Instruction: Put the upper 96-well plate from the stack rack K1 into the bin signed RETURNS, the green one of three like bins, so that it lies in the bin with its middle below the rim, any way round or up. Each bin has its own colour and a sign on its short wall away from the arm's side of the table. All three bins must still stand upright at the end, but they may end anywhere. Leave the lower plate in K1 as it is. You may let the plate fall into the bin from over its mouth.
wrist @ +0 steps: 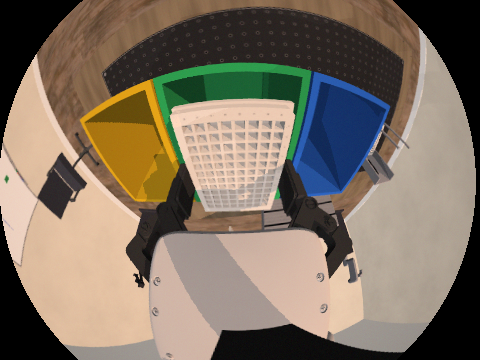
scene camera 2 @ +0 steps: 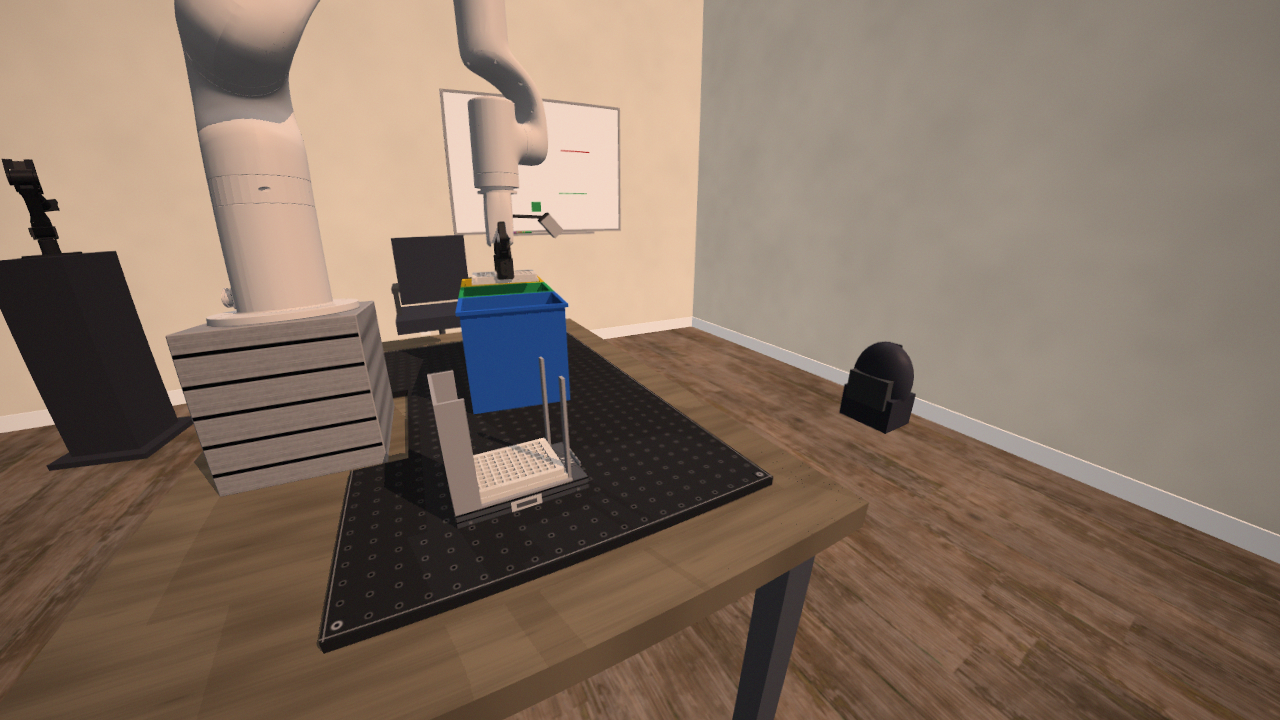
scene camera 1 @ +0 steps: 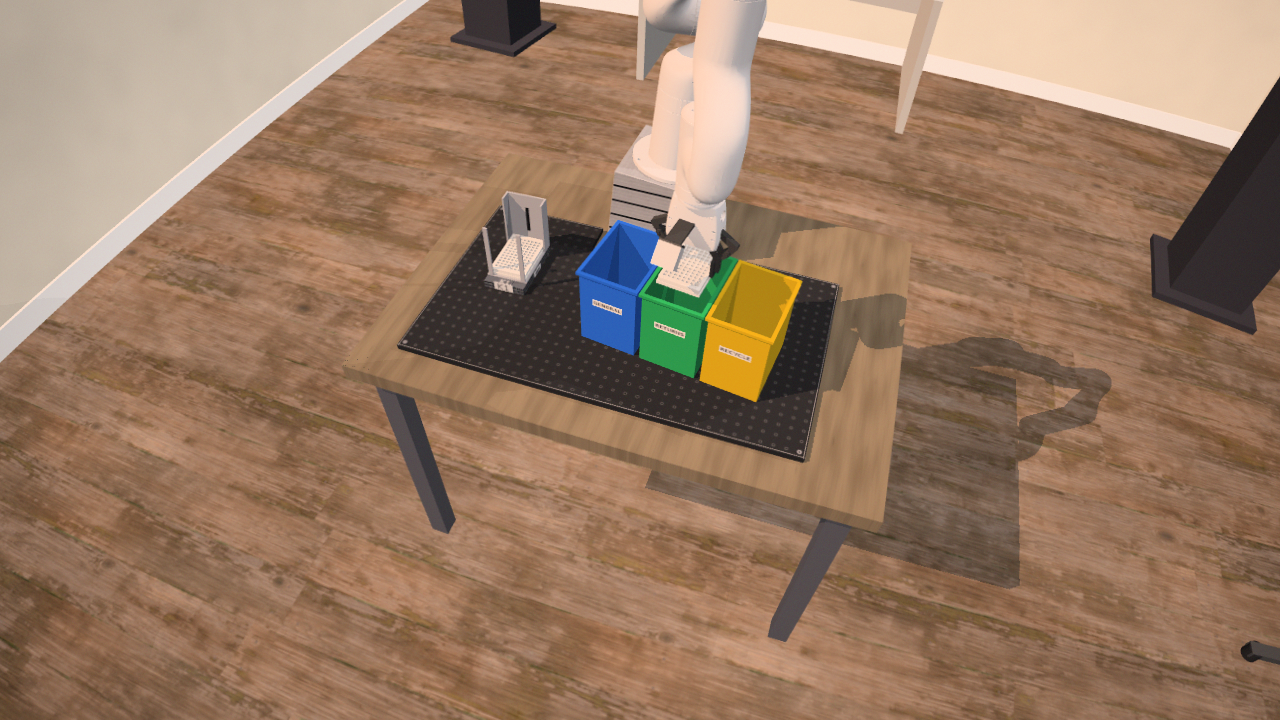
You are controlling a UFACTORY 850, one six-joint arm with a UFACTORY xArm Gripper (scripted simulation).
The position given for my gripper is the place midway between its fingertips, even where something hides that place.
Observation:
In view: my gripper [scene camera 1: 691, 266], a green returns bin [scene camera 1: 671, 336], a blue bin [scene camera 2: 503, 335] and a yellow bin [scene camera 1: 737, 360].
The green returns bin is seen too in the wrist view [wrist: 239, 80] and in scene camera 2 [scene camera 2: 491, 290]. The blue bin is seen too in the wrist view [wrist: 333, 143] and in scene camera 1 [scene camera 1: 610, 313]. The yellow bin also shows in the wrist view [wrist: 125, 135].

